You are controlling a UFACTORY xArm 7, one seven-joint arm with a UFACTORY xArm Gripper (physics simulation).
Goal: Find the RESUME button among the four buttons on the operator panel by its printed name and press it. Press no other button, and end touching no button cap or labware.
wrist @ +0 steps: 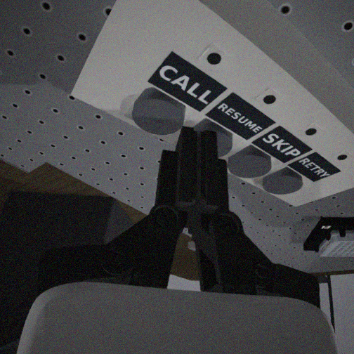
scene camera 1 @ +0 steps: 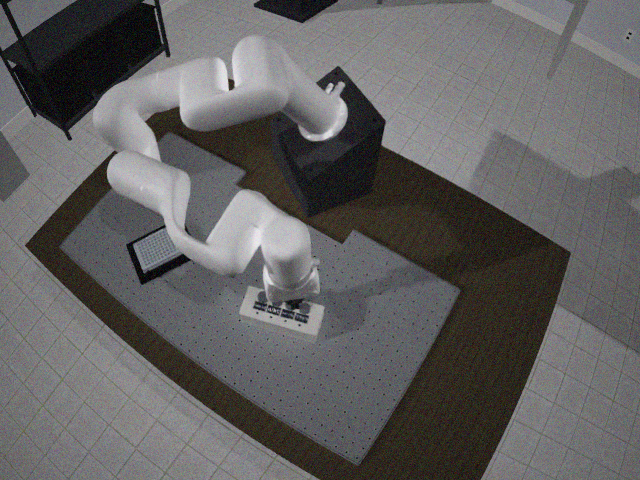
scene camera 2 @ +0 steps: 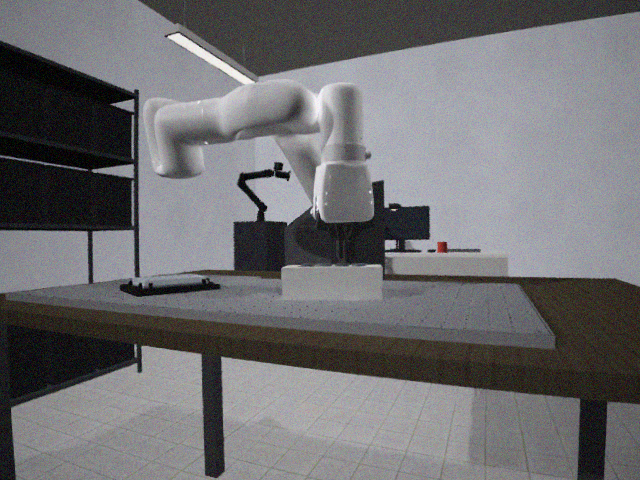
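Seen in the pictures: gripper, fingertip midpoint: [scene camera 1: 294, 302] [scene camera 2: 345, 262]; arm's base at its link origin: [scene camera 1: 323, 118].
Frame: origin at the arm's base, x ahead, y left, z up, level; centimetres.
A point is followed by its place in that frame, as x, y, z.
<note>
The pale operator panel [scene camera 1: 310, 327] @(37.9, 24.1, -14.1) [scene camera 2: 330, 283] @(41.6, 18.0, -16.7) [wrist: 125, 50] carries four round grey buttons in a row beside printed labels. In the wrist view the CALL button [wrist: 158, 112] is at the left, then the RESUME button [wrist: 224, 140], the SKIP button [wrist: 250, 162] and the RETRY button [wrist: 283, 181]. My gripper [scene camera 2: 343, 262] @(35.5, 18.3, -13.6) [wrist: 191, 146] is shut and empty. Its fingertips are at the RESUME button and hide its left part. In scene camera 2 the tips reach down to the panel's top level. Whether they touch or depress the cap cannot be told.
A white well plate [scene camera 1: 156, 249] @(43.8, -17.1, -17.1) [scene camera 2: 168, 281] @(45.9, -13.9, -17.2) sits in a black holder [scene camera 1: 143, 279] @(51.4, -14.7, -18.2) [scene camera 2: 135, 292] @(52.2, -15.5, -18.6) left of the panel in both scene views. The panel stands on a grey perforated board [scene camera 1: 330, 392] @(45.9, 35.0, -19.3) [scene camera 2: 465, 315] @(47.8, 39.7, -19.3). The black arm pedestal [scene camera 1: 330, 175] @(8.6, 8.3, -6.7) is behind.
</note>
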